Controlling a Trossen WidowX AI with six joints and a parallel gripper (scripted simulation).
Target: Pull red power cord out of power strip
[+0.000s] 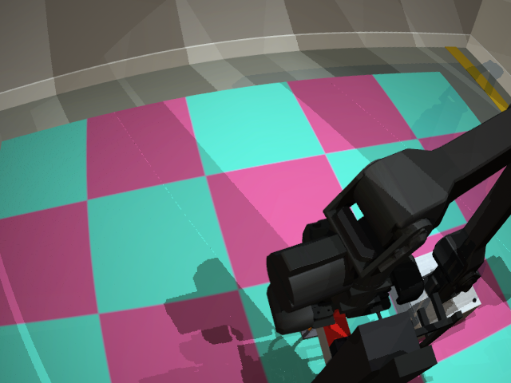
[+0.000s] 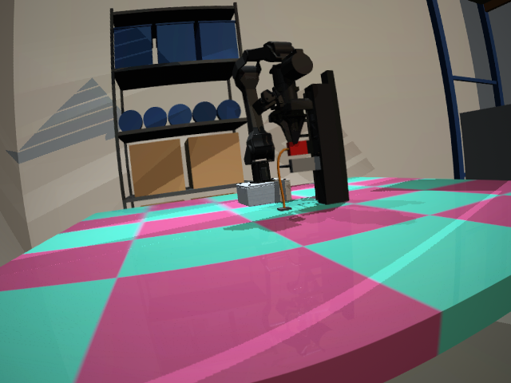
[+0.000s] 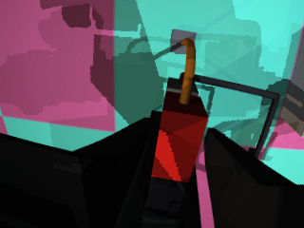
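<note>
The red plug lies 30 mm to the left of my gripper tip. The rest, counted from my gripper tip: black power strip: 20 mm ahead, 100 mm to the left.
</note>
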